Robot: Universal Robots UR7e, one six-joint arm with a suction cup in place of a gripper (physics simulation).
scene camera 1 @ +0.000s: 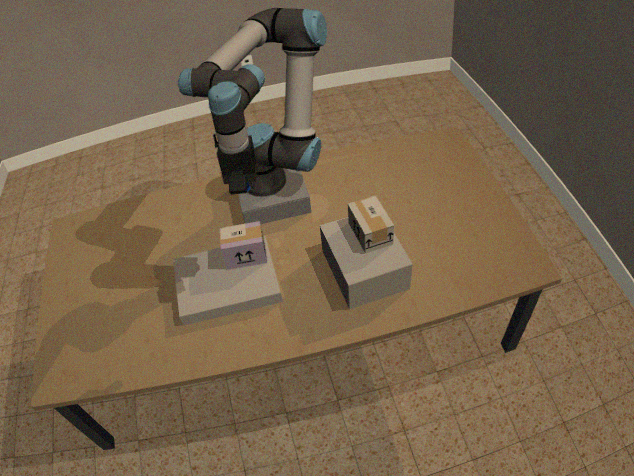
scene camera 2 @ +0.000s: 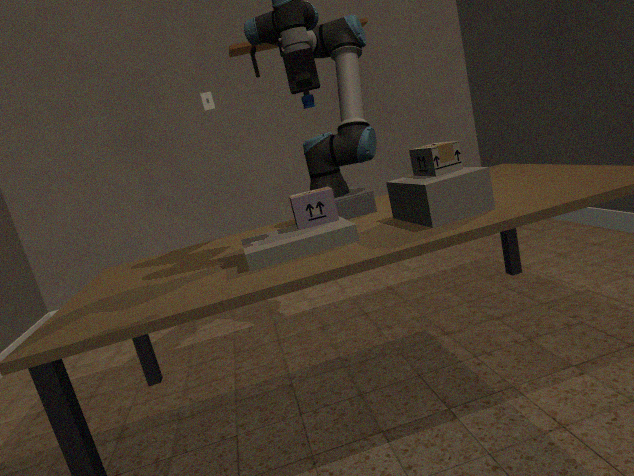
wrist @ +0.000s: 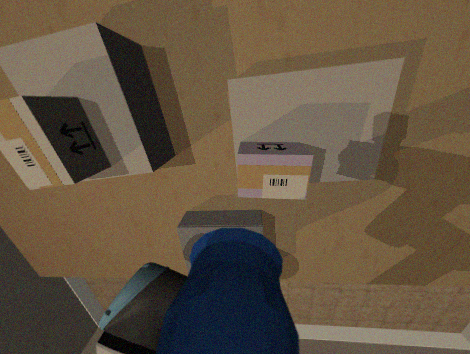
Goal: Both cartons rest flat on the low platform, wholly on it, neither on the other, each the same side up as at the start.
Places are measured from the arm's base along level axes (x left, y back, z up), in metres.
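Where they show: hand at its tool point: (scene camera 2: 309, 107) (wrist: 235, 265); arm's base at its link origin: (scene camera 1: 265, 181).
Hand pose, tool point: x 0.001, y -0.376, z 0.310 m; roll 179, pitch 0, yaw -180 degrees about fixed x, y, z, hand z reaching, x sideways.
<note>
Each offset is from my tool point to the top centre of the thing. Level surfaces: height alone.
A lilac carton @[dx -0.058, dy +0.064, dz -0.244 m] (scene camera 1: 245, 254) (scene camera 2: 315, 209) (wrist: 250, 170) with orange tape on top and upward arrows on its side stands upright at the back right of the low platform @[dx -0.127, dy -0.008, dz -0.344 m] (scene camera 1: 225, 294) (scene camera 2: 302, 247) (wrist: 265, 100). Its back bottom edge is hidden, so I cannot tell whether it overhangs there. A white carton @[dx +0.337, dy +0.052, dz -0.189 m] (scene camera 1: 377, 235) (scene camera 2: 422, 162) (wrist: 65, 135) with orange tape and upward arrows stands upright on the taller block @[dx +0.315, dy +0.011, dz -0.272 m] (scene camera 1: 378, 279) (scene camera 2: 460, 197) (wrist: 45, 60). My blue suction cup (scene camera 1: 248, 188) (scene camera 2: 308, 100) (wrist: 237, 242) is off, holds nothing and hangs high above and behind the lilac carton, apart from both cartons.
The wooden table @[dz -0.392 m] (scene camera 1: 440, 179) (scene camera 2: 179, 307) (wrist: 195, 20) bears both supports; the taller block stands right of the low platform in scene camera 1, with a gap between them. The arm's grey base block (scene camera 1: 279, 207) (scene camera 2: 356, 203) (wrist: 222, 218) stands behind them.
</note>
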